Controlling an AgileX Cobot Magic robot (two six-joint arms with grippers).
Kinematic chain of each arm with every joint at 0, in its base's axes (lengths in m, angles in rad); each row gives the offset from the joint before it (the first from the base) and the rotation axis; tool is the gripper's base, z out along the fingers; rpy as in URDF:
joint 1: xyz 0 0 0.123 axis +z
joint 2: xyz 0 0 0 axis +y
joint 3: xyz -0.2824 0 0.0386 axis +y
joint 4: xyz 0.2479 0 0.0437 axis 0.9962 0 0.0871
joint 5: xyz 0 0 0 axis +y
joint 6: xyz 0.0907 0 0.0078 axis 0.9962 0 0.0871
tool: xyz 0 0 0 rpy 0 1.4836 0
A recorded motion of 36 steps. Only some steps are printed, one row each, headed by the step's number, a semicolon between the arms.
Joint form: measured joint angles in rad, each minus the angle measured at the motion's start. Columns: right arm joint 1, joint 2, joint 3, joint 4, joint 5, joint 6; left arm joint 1, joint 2, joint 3, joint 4, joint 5, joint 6.
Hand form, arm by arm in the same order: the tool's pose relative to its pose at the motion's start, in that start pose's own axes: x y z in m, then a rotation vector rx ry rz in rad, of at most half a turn. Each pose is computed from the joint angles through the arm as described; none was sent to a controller.
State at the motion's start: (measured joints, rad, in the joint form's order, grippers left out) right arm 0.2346 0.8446 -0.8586 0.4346 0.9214 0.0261; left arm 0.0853 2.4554 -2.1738 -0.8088 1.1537 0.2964
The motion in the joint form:
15: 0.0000 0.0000 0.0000 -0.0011 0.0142 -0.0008; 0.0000 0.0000 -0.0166 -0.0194 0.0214 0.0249
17: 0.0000 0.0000 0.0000 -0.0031 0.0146 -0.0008; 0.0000 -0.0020 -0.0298 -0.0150 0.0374 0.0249
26: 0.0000 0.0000 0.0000 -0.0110 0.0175 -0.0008; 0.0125 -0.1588 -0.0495 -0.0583 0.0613 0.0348
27: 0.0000 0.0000 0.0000 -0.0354 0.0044 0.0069; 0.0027 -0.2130 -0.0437 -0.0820 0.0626 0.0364
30: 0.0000 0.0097 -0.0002 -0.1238 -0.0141 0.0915; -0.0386 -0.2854 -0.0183 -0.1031 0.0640 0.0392
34: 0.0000 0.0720 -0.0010 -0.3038 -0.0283 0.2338; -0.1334 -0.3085 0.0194 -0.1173 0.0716 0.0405
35: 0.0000 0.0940 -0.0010 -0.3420 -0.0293 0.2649; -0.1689 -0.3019 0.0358 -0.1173 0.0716 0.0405
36: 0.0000 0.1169 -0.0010 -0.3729 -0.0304 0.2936; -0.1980 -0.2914 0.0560 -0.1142 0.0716 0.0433
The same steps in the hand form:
15: 0.0013 -0.0001 0.0000 0.0012 0.0142 -0.0015; -0.0014 -0.0049 -0.0028 0.0246 0.0027 0.0284
17: 0.0013 -0.0003 0.0000 0.0029 0.0145 -0.0027; -0.0022 -0.0078 -0.0058 0.0265 0.0079 0.0404
26: 0.0016 -0.0009 0.0000 0.0093 0.0173 -0.0074; -0.0121 -0.0651 -0.0740 0.0777 -0.1172 0.1481
27: 0.0003 -0.0026 0.0000 0.0284 0.0036 -0.0144; -0.0100 -0.0885 -0.0913 0.1066 -0.1495 0.1825
30: -0.0026 -0.0095 0.0019 0.0995 -0.0124 0.0186; -0.0002 -0.1255 -0.1028 0.1472 -0.1588 0.2379
34: -0.0096 -0.0264 0.0152 0.2544 0.0041 0.0612; 0.0182 -0.1616 -0.0785 0.2010 -0.0804 0.2842
35: -0.0113 -0.0306 0.0200 0.2898 0.0156 0.0716; 0.0253 -0.1692 -0.0633 0.2127 -0.0400 0.2905
36: -0.0129 -0.0345 0.0252 0.3199 0.0282 0.0839; 0.0321 -0.1725 -0.0476 0.2170 0.0020 0.2917

